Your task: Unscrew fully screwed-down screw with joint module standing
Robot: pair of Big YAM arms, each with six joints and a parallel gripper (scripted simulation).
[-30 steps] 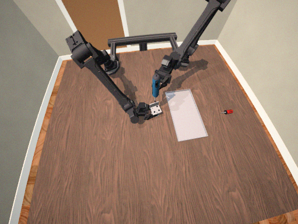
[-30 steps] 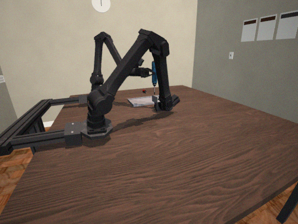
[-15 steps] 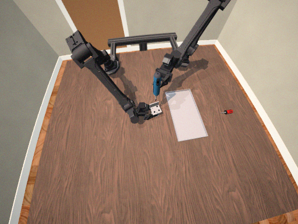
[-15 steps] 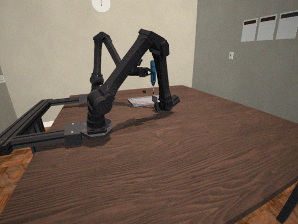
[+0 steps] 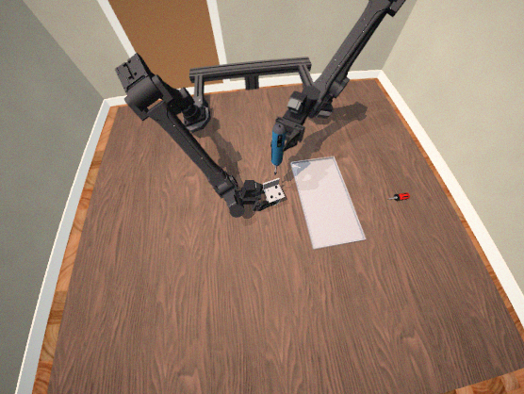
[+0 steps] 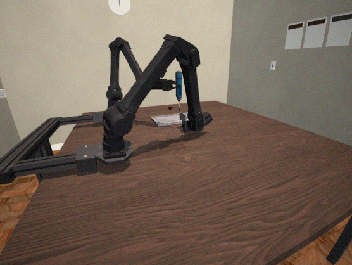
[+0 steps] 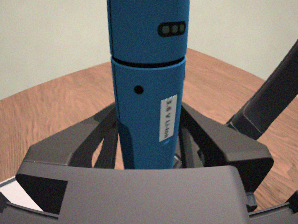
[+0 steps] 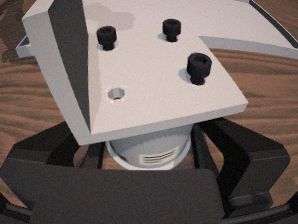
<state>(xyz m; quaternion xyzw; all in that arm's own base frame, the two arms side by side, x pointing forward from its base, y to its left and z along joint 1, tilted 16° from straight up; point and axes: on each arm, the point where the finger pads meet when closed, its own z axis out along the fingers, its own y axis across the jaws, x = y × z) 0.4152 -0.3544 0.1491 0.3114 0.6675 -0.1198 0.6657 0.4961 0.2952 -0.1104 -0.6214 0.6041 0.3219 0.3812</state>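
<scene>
Now: right hand 10 mm below the joint module body. Also, from my right hand: bracket (50 mm above); then flat tray (30 mm ahead, 230 mm to the left, 20 mm below); then small red-handled screwdriver (70 mm ahead, 570 mm to the left, 10 mm below).
</scene>
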